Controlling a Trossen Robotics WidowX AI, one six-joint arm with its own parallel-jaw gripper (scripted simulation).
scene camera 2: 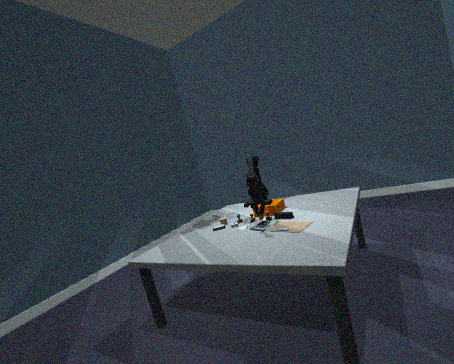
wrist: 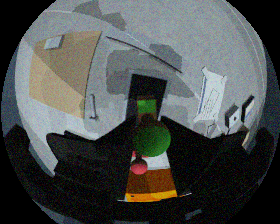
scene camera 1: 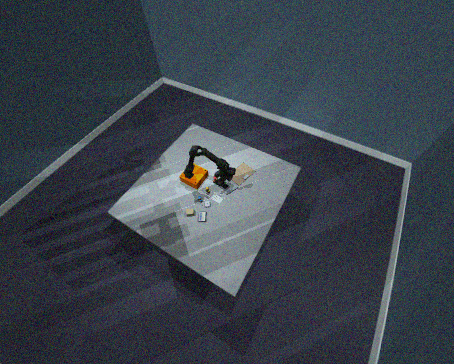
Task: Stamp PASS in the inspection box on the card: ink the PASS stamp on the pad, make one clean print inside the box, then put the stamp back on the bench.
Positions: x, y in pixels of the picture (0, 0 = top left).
Scene:
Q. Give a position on a white card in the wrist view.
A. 213, 85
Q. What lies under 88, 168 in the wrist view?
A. My gripper.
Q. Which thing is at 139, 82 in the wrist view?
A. A dark rectangular pad.

